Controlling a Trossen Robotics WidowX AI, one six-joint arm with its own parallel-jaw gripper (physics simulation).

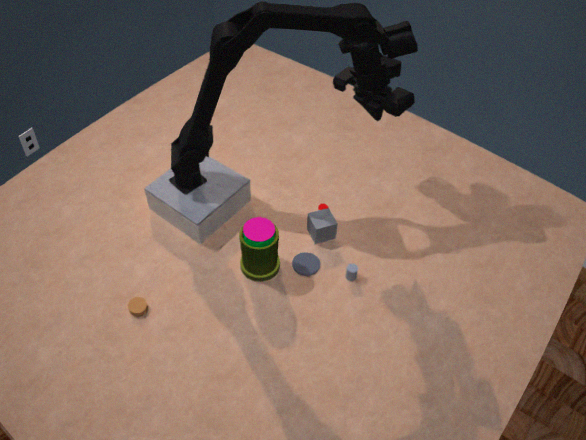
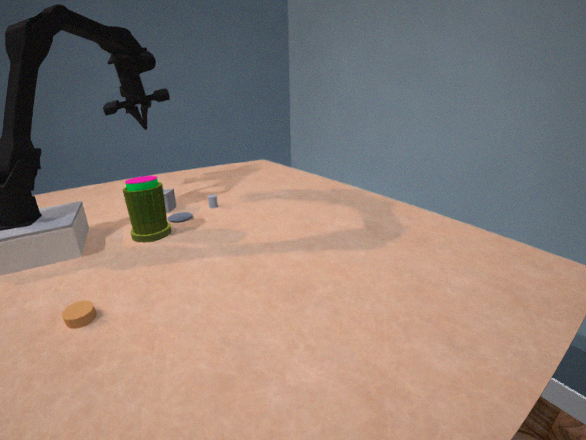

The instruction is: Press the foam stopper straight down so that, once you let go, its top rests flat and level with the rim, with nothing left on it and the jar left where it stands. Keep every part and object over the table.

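Note:
The olive-green jar (image 1: 260,260) (image 2: 147,215) stands upright on the table, to the right of the robot's base. The foam stopper (image 1: 259,230) (image 2: 142,183), with a magenta top and green side, sits in the jar's mouth. Its top stands above the rim, and a band of its green side shows. It looks about upright, with no object on it. My gripper (image 1: 378,118) (image 2: 145,127) is shut and empty. It hangs high above the table, well above the jar and apart from it.
Near the jar are a grey cube (image 1: 322,226) (image 2: 169,200), a flat blue-grey disc (image 1: 306,264) (image 2: 180,217) and a small light-blue cylinder (image 1: 351,272) (image 2: 212,201). A red ball (image 1: 323,206) is behind the cube. An orange disc (image 1: 138,306) (image 2: 79,314) lies farther off.

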